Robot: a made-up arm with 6 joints. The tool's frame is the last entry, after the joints. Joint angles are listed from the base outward.
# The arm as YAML. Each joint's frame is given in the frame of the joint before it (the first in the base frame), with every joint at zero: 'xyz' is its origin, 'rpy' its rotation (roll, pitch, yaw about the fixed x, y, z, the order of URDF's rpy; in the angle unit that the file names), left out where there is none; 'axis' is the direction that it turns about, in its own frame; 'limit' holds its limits. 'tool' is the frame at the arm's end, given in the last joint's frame.
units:
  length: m
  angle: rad
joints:
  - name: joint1
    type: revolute
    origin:
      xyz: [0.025, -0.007, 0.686]
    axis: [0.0, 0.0, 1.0]
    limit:
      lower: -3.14
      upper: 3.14
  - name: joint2
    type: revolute
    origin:
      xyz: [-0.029, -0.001, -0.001]
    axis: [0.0, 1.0, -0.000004]
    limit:
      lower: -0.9
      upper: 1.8
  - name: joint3
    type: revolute
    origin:
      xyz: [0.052, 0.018, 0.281]
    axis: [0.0, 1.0, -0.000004]
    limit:
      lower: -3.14
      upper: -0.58
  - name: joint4
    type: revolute
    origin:
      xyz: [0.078, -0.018, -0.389]
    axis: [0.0, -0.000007, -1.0]
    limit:
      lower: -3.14
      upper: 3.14
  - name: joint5
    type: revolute
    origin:
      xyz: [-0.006, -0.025, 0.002]
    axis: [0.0, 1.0, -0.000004]
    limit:
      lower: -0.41
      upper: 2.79
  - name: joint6
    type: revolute
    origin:
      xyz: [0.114, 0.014, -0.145]
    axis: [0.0, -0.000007, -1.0]
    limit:
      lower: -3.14
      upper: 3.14
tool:
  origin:
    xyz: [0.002, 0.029, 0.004]
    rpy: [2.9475, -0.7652, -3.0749]
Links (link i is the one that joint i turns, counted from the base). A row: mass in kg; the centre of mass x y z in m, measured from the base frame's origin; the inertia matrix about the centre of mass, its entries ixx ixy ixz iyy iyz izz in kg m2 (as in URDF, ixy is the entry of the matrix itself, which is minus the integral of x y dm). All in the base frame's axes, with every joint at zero. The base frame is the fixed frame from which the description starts. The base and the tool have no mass.
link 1: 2.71; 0.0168 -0.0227 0.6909; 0.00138 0 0 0.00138 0 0.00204
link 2: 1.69; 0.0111 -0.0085 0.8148; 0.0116 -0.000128 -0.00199 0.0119 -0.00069 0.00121
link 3: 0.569; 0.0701 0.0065 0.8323; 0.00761 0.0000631 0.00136 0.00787 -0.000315 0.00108
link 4: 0.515; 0.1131 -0.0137 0.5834; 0.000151 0 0 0.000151 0 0.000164
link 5: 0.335; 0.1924 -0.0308 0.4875; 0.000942 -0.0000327 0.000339 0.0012 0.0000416 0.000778
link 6: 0.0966; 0.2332 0.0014 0.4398; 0.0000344 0 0 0.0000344 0 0.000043
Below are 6 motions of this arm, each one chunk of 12 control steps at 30 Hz.
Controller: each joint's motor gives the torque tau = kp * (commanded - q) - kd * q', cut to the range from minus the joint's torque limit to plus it. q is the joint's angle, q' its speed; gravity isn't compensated. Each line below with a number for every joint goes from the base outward.
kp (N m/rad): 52 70 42 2.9 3.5 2.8
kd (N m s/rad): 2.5 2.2 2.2 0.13 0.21 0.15
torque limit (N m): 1.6 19 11 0.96 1 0.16
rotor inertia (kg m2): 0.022 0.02 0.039 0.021 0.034 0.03
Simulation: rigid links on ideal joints. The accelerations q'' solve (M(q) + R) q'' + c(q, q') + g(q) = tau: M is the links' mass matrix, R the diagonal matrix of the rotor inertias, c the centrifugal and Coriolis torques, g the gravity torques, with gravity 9.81 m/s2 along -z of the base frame. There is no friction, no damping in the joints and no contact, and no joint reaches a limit. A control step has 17 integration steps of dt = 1/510 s. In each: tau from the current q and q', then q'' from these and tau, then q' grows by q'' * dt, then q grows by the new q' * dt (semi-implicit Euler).
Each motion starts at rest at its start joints. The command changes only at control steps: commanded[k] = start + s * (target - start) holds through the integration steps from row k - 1 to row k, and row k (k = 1, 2, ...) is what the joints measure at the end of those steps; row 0 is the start. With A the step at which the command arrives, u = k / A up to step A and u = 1 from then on. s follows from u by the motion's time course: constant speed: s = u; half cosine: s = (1 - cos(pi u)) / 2; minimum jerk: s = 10 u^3 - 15 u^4 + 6 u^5; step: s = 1 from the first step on.
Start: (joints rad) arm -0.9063 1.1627 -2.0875 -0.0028 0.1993 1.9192
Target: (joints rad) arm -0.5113 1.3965 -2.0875 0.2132 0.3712 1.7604
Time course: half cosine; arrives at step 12
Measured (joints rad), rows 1 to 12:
1: -0.9059 1.1749 -2.0921 -0.0028 0.1974 1.9191
2: -0.9039 1.2024 -2.0948 -0.0017 0.1935 1.9183
3: -0.8988 1.2389 -2.0896 0.0032 0.1913 1.9161
4: -0.8900 1.2819 -2.0777 0.0138 0.1953 1.9116
5: -0.8772 1.3300 -2.0622 0.0316 0.2091 1.9038
6: -0.8601 1.3812 -2.0453 0.0573 0.2350 1.8921
7: -0.8380 1.4329 -2.0283 0.0904 0.2735 1.8763
8: -0.8105 1.4824 -2.0119 0.1296 0.3234 1.8568
9: -0.7770 1.5268 -1.9961 0.1725 0.3821 1.8342
10: -0.7368 1.5639 -1.9813 0.2157 0.4456 1.8099
11: -0.6893 1.5915 -1.9680 0.2556 0.5094 1.7855
12: -0.6342 1.6081 -1.9568 0.2882 0.5686 1.7630

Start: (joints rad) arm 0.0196 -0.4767 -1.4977 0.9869 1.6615 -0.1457
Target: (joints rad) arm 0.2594 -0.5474 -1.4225 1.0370 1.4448 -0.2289
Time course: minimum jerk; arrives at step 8
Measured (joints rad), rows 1 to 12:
1: 0.0207 -0.4797 -1.4859 0.9846 1.6629 -0.1459
2: 0.0275 -0.4829 -1.4621 0.9742 1.6670 -0.1467
3: 0.0455 -0.4837 -1.4336 0.9534 1.6703 -0.1491
4: 0.0768 -0.4833 -1.4024 0.9237 1.6682 -0.1542
5: 0.1211 -0.4840 -1.3694 0.8889 1.6573 -0.1628
6: 0.1740 -0.4864 -1.3372 0.8549 1.6378 -0.1751
7: 0.2232 -0.4895 -1.3096 0.8308 1.6146 -0.1904
8: 0.2579 -0.4920 -1.2907 0.8229 1.5935 -0.2073
9: 0.2761 -0.4935 -1.2816 0.8310 1.5772 -0.2239
10: 0.2792 -0.4947 -1.2807 0.8516 1.5657 -0.2388
11: 0.2737 -0.4968 -1.2853 0.8780 1.5569 -0.2508
12: 0.2661 -0.5003 -1.2930 0.9041 1.5487 -0.2591

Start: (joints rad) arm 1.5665 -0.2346 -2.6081 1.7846 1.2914 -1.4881
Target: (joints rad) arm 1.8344 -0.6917 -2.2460 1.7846 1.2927 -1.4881
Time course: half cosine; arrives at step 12
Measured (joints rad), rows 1 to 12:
1: 1.5685 -0.2377 -2.6022 1.7822 1.2951 -1.4882
2: 1.5754 -0.2470 -2.5862 1.7748 1.3043 -1.4884
3: 1.5890 -0.2650 -2.5581 1.7623 1.3170 -1.4889
4: 1.6093 -0.2937 -2.5177 1.7444 1.3311 -1.4895
5: 1.6352 -0.3335 -2.4678 1.7217 1.3448 -1.4904
6: 1.6652 -0.3835 -2.4128 1.6954 1.3571 -1.4914
7: 1.6973 -0.4418 -2.3579 1.6680 1.3678 -1.4926
8: 1.7295 -0.5057 -2.3083 1.6428 1.3769 -1.4937
9: 1.7598 -0.5716 -2.2686 1.6239 1.3849 -1.4948
10: 1.7865 -0.6356 -2.2422 1.6151 1.3919 -1.4956
11: 1.8083 -0.6934 -2.2316 1.6196 1.3982 -1.4959
12: 1.8241 -0.7409 -2.2375 1.6395 1.4034 -1.4957

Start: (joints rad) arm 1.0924 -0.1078 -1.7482 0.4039 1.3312 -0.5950
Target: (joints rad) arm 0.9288 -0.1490 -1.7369 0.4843 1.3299 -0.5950
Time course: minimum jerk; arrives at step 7
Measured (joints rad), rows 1 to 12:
1: 1.0919 -0.1069 -1.7395 0.4043 1.3331 -0.5951
2: 1.0878 -0.1015 -1.7212 0.4070 1.3405 -0.5953
3: 1.0767 -0.0913 -1.6989 0.4151 1.3546 -0.5957
4: 1.0568 -0.0783 -1.6743 0.4294 1.3749 -0.5961
5: 1.0285 -0.0651 -1.6493 0.4484 1.3996 -0.5965
6: 0.9929 -0.0532 -1.6261 0.4687 1.4266 -0.5970
7: 0.9563 -0.0431 -1.6075 0.4820 1.4526 -0.5974
8: 0.9269 -0.0357 -1.5945 0.4807 1.4740 -0.5979
9: 0.9071 -0.0320 -1.5871 0.4649 1.4891 -0.5984
10: 0.8962 -0.0324 -1.5845 0.4392 1.4975 -0.5989
11: 0.8937 -0.0366 -1.5861 0.4091 1.4996 -0.5993
12: 0.8987 -0.0438 -1.5912 0.3804 1.4962 -0.5996

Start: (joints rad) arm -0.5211 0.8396 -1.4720 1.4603 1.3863 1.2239
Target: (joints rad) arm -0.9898 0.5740 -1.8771 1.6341 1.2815 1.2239
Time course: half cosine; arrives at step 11
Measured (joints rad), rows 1 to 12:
1: -0.5219 0.8517 -1.4757 1.4623 1.3859 1.2238
2: -0.5261 0.8776 -1.4792 1.4668 1.3835 1.2238
3: -0.5349 0.9058 -1.4787 1.4689 1.3769 1.2240
4: -0.5482 0.9279 -1.4762 1.4630 1.3645 1.2248
5: -0.5656 0.9384 -1.4774 1.4453 1.3461 1.2264
6: -0.5866 0.9343 -1.4879 1.4166 1.3229 1.2288
7: -0.6107 0.9155 -1.5121 1.3822 1.2976 1.2319
8: -0.6379 0.8839 -1.5514 1.3514 1.2727 1.2353
9: -0.6681 0.8428 -1.6038 1.3344 1.2502 1.2385
10: -0.7016 0.7959 -1.6640 1.3394 1.2310 1.2409
11: -0.7389 0.7466 -1.7247 1.3705 1.2159 1.2422
12: -0.7804 0.6986 -1.7789 1.4263 1.2058 1.2420

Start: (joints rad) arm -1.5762 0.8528 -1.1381 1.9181 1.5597 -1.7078
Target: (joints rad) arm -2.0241 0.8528 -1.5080 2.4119 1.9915 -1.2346
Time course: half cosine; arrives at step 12
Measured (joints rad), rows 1 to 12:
1: -1.5772 0.8668 -1.1434 1.9209 1.5600 -1.7074
2: -1.5819 0.8978 -1.1515 1.9289 1.5594 -1.7050
3: -1.5926 0.9344 -1.1574 1.9401 1.5569 -1.6986
4: -1.6106 0.9691 -1.1622 1.9520 1.5529 -1.6869
5: -1.6353 0.9976 -1.1701 1.9633 1.5489 -1.6699
6: -1.6662 1.0178 -1.1856 1.9750 1.5477 -1.6477
7: -1.7022 1.0294 -1.2113 1.9902 1.5529 -1.6205
8: -1.7421 1.0329 -1.2477 2.0133 1.5662 -1.5882
9: -1.7849 1.0293 -1.2925 2.0490 1.5888 -1.5507
10: -1.8297 1.0196 -1.3413 2.1000 1.6213 -1.5080
11: -1.8762 1.0051 -1.3885 2.1662 1.6643 -1.4598
12: -1.9243 0.9866 -1.4289 2.2437 1.7157 -1.4059

